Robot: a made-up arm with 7 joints. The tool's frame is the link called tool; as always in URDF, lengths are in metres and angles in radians.
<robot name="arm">
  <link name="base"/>
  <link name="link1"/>
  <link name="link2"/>
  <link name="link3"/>
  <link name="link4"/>
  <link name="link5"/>
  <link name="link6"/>
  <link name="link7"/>
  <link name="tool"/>
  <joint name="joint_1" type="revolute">
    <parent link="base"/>
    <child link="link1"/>
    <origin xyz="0 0 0.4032" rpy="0 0 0"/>
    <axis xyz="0 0 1"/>
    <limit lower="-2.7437" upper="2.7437"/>
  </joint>
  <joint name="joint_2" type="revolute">
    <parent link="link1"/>
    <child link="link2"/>
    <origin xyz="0 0 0" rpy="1.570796 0 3.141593"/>
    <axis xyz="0 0 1"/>
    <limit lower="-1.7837" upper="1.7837"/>
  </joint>
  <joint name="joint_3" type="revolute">
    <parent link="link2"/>
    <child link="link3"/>
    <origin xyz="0 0.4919 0" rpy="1.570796 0 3.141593"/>
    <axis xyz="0 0 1"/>
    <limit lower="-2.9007" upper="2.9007"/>
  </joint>
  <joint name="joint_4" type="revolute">
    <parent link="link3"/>
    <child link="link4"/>
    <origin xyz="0.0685 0 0" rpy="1.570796 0 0"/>
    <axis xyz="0 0 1"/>
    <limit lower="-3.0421" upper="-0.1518"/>
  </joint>
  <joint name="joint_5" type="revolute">
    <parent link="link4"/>
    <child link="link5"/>
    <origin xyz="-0.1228 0.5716 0" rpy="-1.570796 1.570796 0"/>
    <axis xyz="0 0 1"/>
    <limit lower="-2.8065" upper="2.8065"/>
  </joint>
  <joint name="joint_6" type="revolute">
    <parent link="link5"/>
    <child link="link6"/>
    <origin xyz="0 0 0" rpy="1.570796 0 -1.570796"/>
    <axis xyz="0 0 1"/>
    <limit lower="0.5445" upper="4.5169"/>
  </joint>
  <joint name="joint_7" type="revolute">
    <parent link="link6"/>
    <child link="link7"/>
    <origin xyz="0.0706 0 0" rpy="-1.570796 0 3.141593"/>
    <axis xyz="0 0 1"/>
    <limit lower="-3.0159" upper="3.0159"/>
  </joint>
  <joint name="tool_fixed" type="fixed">
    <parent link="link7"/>
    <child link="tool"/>
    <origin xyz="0 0 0" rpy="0 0 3.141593"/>
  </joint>
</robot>
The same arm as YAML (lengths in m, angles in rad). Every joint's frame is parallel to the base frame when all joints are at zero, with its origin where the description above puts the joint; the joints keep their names.
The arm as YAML. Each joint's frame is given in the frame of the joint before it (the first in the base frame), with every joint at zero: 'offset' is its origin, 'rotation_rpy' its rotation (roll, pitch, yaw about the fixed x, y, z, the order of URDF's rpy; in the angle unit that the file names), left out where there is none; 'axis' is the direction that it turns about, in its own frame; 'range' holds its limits. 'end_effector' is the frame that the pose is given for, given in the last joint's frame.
length_unit: m
angle_unit: rad
chain:
  - id: joint_1
    offset: [0.0, 0.0, 0.4032]
    axis: "+z"
    range: [-2.7437, 2.7437]
  - id: joint_2
    offset: [0.0, 0.0, 0.0]
    axis: "+y"
    range: [-1.7837, 1.7837]
  - id: joint_3
    offset: [0.0, 0.0, 0.4919]
    axis: "+z"
    range: [-2.9007, 2.9007]
  - id: joint_4
    offset: [0.0685, 0.0, 0.0]
    axis: "-y"
    range: [-3.0421, -0.1518]
  - id: joint_5
    offset: [-0.1228, 0.0, 0.5716]
    axis: "+z"
    range: [-2.8065, 2.8065]
  - id: joint_6
    offset: [0.0, 0.0, 0.0]
    axis: "-y"
    range: [0.5445, 4.5169]
  - id: joint_7
    offset: [0.0706, 0.0, 0.0]
    axis: "-z"
    range: [-3.0159, 3.0159]
end_effector:
  offset: [0.0, 0.0, 0.0]
  rotation_rpy: [3.1416, 0.0, 0.0]

